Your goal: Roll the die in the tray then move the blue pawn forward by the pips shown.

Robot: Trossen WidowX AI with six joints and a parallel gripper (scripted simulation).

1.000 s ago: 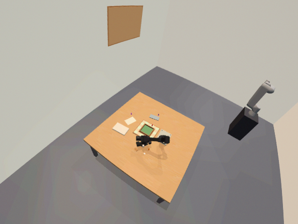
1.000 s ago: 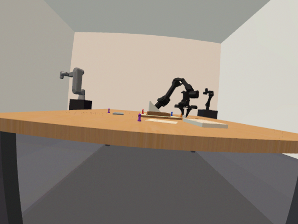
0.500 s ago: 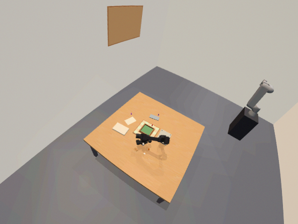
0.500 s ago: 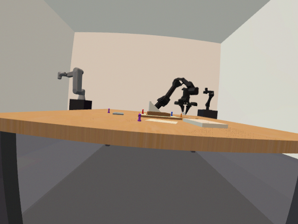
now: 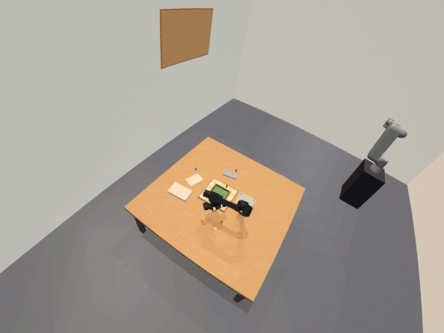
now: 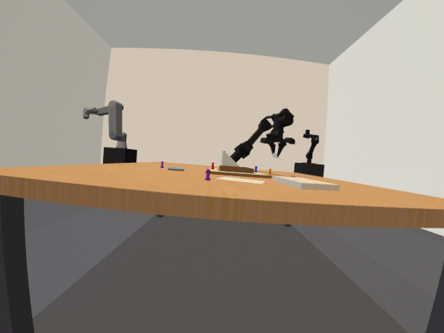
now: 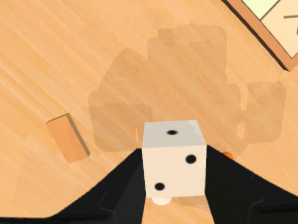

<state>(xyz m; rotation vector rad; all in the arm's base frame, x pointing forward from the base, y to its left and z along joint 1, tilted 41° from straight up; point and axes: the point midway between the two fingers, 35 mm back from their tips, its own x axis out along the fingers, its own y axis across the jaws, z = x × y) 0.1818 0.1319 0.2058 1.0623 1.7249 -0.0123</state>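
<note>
My gripper tip is now 12 cm to the left of the blue pawn, 8 cm above it and 6 cm short of it. The rest, counted from my gripper tip: green tray: 23 cm to the right, 10 cm below, 9 cm ahead; white die: right at my gripper tip; orange pawn: 10 cm behind, 9 cm below.
</note>
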